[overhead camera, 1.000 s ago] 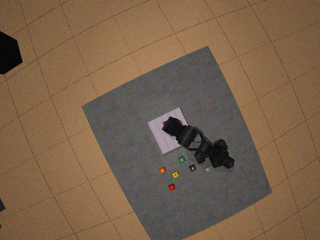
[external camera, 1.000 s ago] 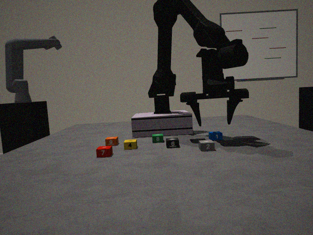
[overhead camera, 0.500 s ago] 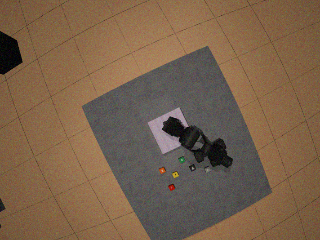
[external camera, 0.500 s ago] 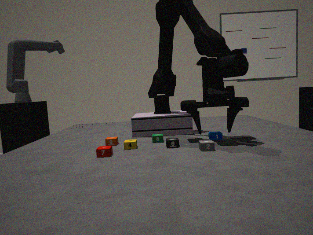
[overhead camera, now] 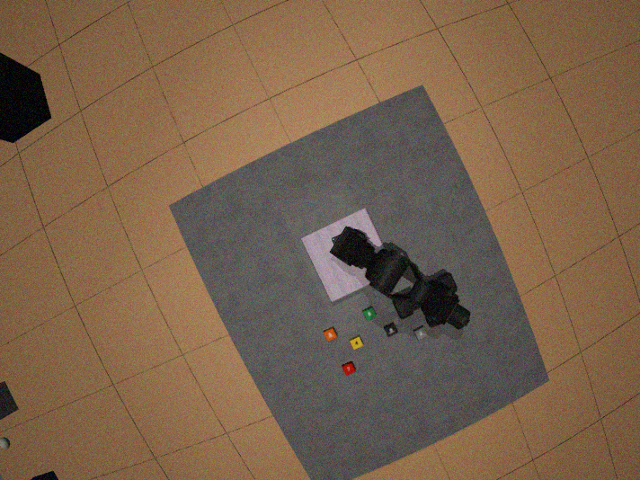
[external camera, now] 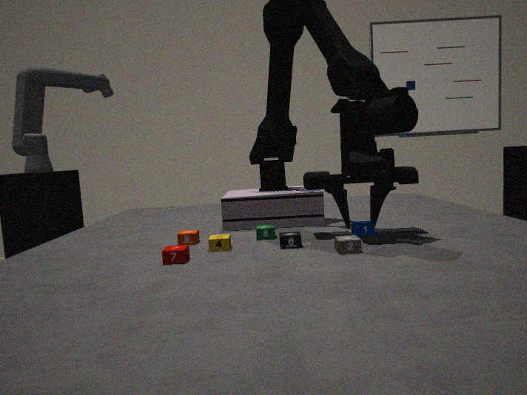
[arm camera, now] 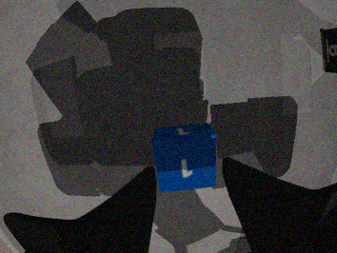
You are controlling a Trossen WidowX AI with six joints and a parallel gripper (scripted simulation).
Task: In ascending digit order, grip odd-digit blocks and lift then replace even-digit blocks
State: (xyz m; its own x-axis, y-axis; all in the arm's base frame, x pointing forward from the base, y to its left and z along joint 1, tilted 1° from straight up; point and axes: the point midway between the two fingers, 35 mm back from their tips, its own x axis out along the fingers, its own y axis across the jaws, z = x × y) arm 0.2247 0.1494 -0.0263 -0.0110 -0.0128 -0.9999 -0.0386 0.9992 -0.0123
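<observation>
Now: the blue 1 block 10 mm ahead of my gripper tip. Also, from my gripper tip: grey 2 block (120 mm ahead, 40 mm to the right); then green 8 block (170 mm to the right); then black 6 block (130 mm to the right, 70 mm ahead).
</observation>
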